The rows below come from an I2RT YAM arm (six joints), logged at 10 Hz.
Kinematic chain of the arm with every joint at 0, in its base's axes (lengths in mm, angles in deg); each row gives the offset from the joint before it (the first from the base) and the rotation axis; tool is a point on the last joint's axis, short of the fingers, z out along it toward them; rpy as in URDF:
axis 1: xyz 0 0 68 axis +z
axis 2: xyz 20 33.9 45.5 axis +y
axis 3: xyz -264 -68.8 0 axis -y
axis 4: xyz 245 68.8 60 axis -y
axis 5: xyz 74 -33.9 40.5 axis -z
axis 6: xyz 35.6 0 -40.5 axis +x
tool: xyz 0 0 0 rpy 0 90 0
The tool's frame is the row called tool.
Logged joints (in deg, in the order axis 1, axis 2, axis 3, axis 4, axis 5, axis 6), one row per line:
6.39, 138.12, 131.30, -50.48, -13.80, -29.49
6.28, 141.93, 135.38, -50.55, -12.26, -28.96
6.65, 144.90, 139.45, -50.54, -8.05, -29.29
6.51, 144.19, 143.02, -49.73, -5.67, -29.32
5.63, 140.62, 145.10, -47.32, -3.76, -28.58
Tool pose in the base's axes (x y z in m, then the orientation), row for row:
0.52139, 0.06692, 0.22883, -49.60, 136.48, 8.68
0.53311, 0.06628, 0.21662, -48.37, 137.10, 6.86
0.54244, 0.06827, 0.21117, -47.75, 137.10, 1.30
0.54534, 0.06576, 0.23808, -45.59, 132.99, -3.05
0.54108, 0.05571, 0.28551, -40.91, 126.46, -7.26
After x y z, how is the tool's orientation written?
As a rotation vector, in degrees.
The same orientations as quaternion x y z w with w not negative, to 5 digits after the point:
-0.32560, 0.89592, 0.05698, 0.29677
-0.31743, 0.89972, 0.04502, 0.29617
-0.31383, 0.90107, 0.00854, 0.29918
-0.30525, 0.89044, -0.02042, 0.33693
-0.28197, 0.87161, -0.05004, 0.39786

